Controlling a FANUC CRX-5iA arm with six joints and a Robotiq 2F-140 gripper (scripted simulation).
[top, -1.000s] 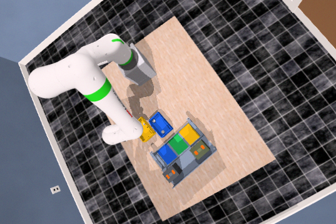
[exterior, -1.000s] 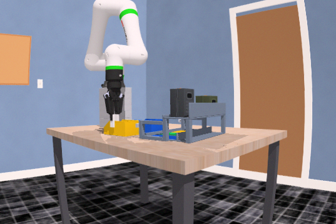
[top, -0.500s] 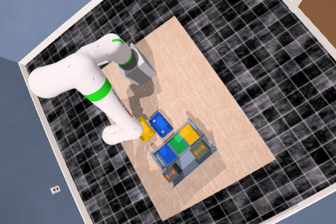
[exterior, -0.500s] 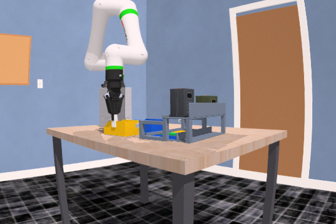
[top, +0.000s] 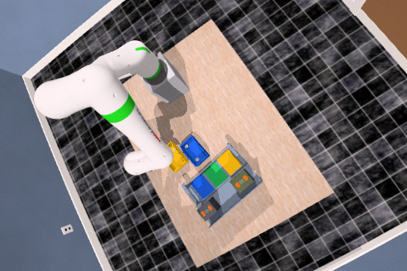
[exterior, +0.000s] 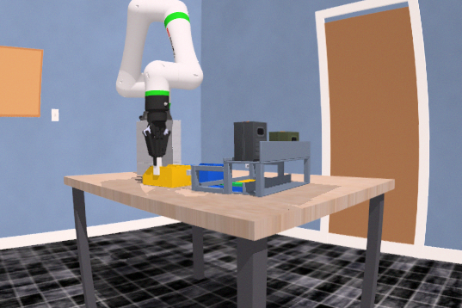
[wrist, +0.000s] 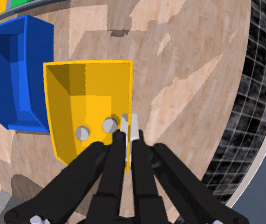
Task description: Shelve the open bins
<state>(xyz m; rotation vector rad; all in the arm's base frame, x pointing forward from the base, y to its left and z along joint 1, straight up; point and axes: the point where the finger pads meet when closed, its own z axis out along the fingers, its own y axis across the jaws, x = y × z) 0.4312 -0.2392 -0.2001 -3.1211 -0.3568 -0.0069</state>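
The yellow bin is 10 mm behind my hand, 50 mm to the left of it and 40 mm below it. The rest, counted from my hand: dark box: 350 mm ahead, 140 mm to the left, 90 mm above; blue bin: 20 mm ahead, 180 mm to the left, 40 mm below.
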